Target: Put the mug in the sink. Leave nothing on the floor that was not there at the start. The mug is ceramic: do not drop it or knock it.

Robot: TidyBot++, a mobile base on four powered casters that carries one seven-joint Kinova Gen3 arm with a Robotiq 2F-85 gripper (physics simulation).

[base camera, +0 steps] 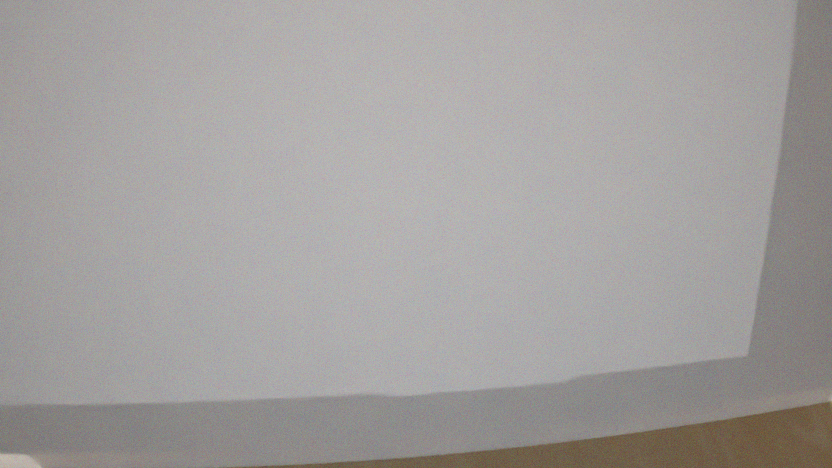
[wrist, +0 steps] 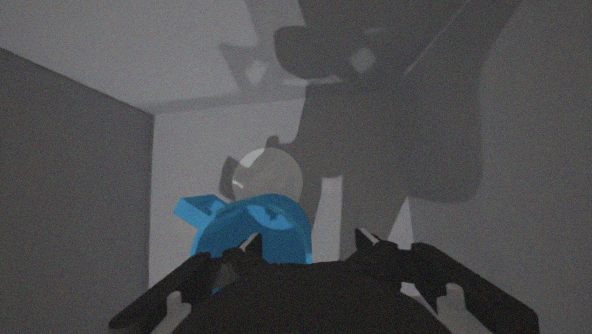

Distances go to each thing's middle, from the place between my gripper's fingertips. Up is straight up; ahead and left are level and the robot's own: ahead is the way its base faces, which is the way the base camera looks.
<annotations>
Right now my hand is 50 mm to the right of the blue mug [wrist: 286, 234].
</annotations>
